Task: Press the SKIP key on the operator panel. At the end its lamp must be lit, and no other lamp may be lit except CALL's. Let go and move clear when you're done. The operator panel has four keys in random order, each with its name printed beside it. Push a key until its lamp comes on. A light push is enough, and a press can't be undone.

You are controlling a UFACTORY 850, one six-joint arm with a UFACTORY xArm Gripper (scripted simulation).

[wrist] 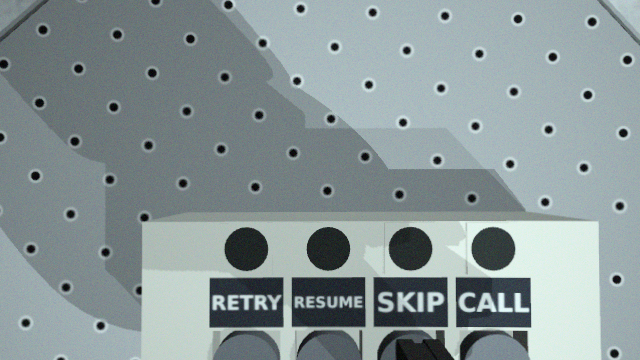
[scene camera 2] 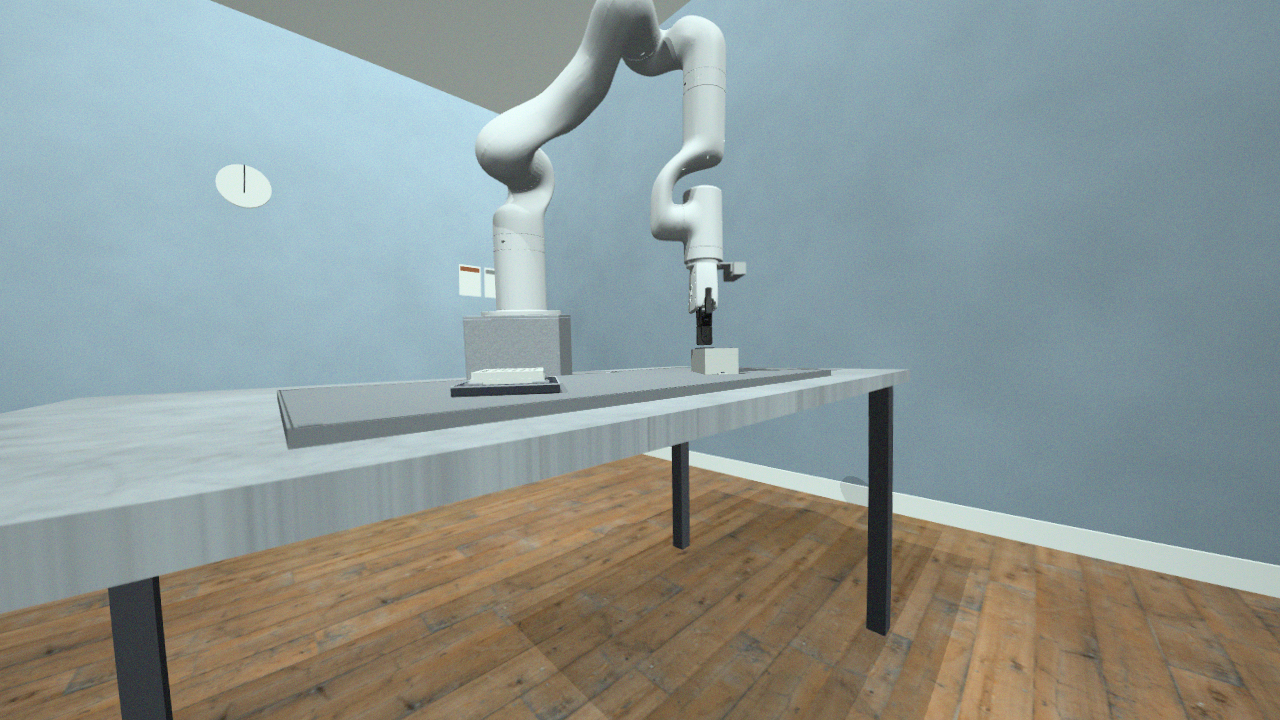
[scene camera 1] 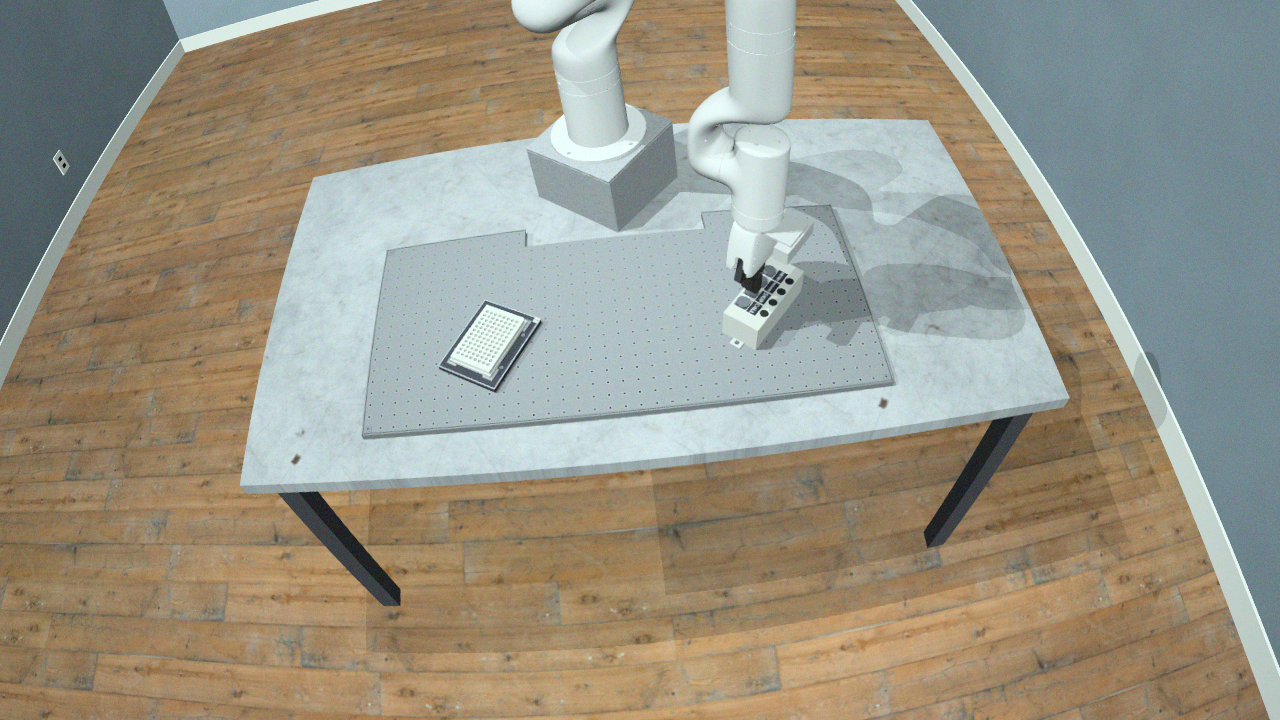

same spot on white operator panel: (scene camera 2: 711, 361) = (scene camera 1: 729, 326)
